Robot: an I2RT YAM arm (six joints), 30 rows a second.
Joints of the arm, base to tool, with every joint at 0 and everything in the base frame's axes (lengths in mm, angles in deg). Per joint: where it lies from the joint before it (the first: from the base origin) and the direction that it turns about. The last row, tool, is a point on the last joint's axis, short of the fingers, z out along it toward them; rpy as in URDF.
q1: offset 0 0 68 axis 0 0 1
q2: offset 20 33.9 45.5 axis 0 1 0
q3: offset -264 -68.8 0 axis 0 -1 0
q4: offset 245 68.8 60 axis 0 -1 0
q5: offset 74 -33.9 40.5 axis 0 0 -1
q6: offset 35.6 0 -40.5 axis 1 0 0
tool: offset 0 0 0 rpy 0 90 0
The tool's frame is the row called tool.
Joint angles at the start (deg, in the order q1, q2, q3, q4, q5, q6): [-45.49, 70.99, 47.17, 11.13, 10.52, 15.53]
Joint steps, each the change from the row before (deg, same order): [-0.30, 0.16, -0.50, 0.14, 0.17, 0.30]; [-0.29, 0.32, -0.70, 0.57, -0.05, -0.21]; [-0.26, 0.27, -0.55, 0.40, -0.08, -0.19]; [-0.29, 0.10, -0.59, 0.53, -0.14, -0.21]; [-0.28, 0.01, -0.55, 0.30, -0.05, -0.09]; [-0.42, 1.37, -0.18, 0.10, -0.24, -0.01]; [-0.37, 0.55, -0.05, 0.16, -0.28, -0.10]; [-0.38, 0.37, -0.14, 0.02, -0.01, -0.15]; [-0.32, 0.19, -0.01, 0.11, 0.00, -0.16]
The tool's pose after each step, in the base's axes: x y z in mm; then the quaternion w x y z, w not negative. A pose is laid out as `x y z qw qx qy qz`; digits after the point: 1 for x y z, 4 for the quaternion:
196.5 -211.5 291.5 0.5785 0.4494 0.6406 -0.2304
195.7 -212.7 286.8 0.5746 0.4506 0.6427 -0.2320
194.9 -213.7 282.8 0.5710 0.4516 0.6447 -0.2332
193.7 -214.4 279.7 0.5692 0.4518 0.6456 -0.2345
192.2 -214.9 276.9 0.5669 0.4532 0.6463 -0.2357
193.2 -218.8 269.5 0.5567 0.4577 0.6525 -0.2341
192.9 -221.1 266.8 0.5534 0.4591 0.6544 -0.2339
192.0 -222.9 264.3 0.5490 0.4614 0.6559 -0.2356
191.1 -224.4 263.5 0.5474 0.4625 0.6556 -0.2378

